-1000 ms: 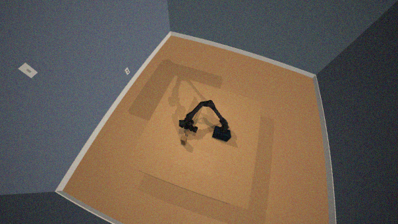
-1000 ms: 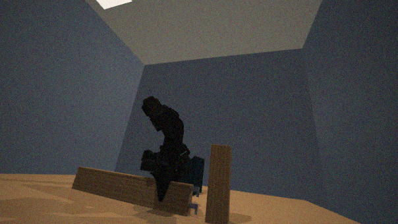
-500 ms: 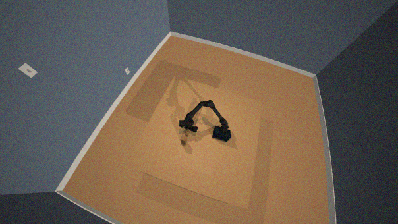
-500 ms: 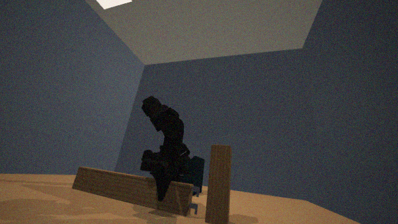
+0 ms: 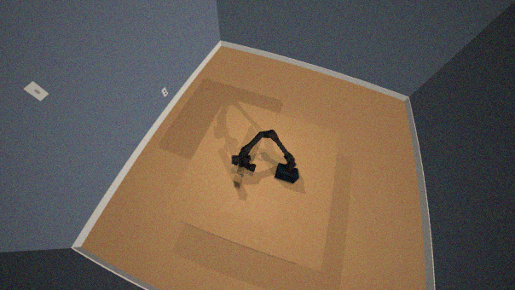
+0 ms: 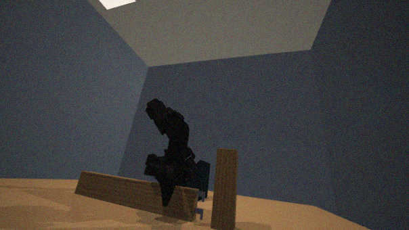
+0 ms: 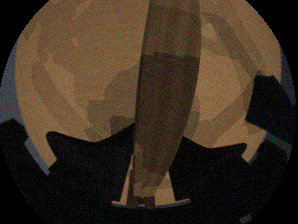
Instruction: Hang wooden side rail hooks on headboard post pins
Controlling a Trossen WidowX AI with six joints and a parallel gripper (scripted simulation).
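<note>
My gripper tip is now 150 mm to the right of the headboard post, 70 mm below it and 10 mm short of it.
</note>
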